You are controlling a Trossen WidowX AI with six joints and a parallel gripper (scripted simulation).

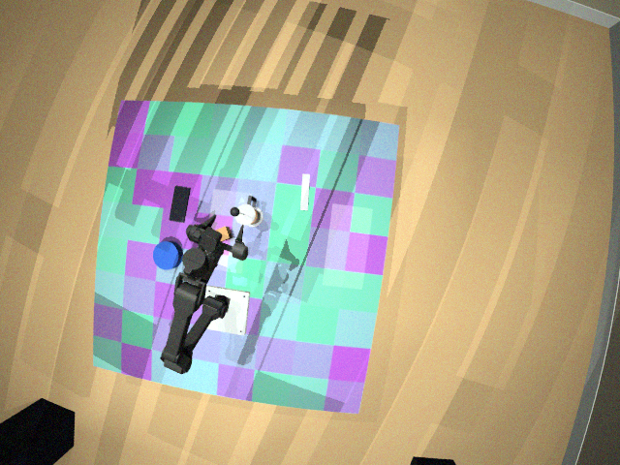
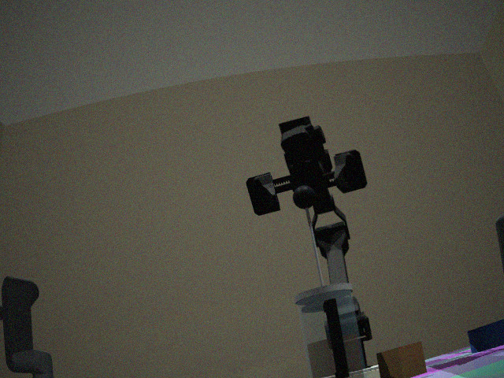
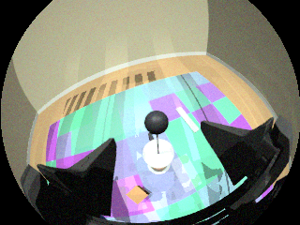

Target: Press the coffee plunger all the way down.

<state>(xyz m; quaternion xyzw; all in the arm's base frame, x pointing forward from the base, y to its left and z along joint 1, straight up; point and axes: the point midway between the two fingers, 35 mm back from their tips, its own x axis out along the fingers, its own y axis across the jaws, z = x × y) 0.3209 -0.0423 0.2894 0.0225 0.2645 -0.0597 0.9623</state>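
My gripper tip is 40 mm short of the coffee press and 160 mm above it. Round my gripper tip: black slab (10 mm ahead, 330 mm to the left, 300 mm below); blue cylinder (210 mm behind, 320 mm to the left, 280 mm below); orange block (70 mm behind, 100 mm to the left, 270 mm below).
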